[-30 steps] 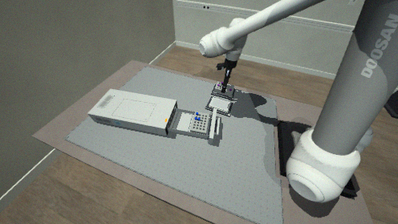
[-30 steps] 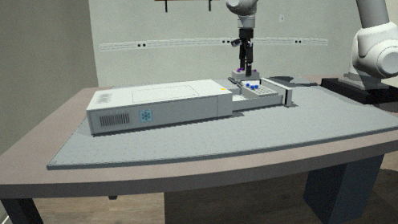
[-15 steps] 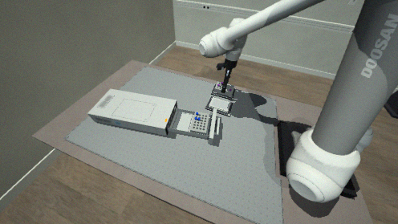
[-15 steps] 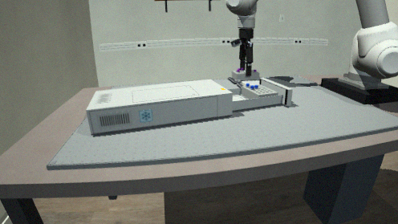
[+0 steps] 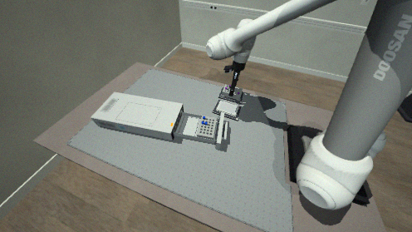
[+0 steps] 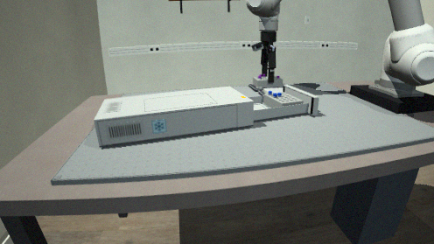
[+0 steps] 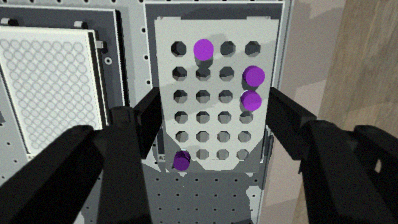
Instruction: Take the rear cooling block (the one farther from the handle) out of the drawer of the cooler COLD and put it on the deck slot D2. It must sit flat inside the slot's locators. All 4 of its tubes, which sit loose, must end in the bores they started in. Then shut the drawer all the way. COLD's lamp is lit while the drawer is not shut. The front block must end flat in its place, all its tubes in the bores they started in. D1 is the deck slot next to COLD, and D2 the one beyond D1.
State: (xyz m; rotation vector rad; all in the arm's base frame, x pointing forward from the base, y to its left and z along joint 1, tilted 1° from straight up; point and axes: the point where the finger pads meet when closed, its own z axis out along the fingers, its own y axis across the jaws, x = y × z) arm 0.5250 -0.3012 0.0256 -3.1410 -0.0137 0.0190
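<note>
Now: hand 30 mm above the cooling block. The rest, counted from my hand: blue tube 80 mm ahead, 340 mm to the left, 20 mm below; drawer 100 mm ahead, 350 mm to the left, 30 mm below; white well plate 150 mm to the left, 40 mm below.
</note>
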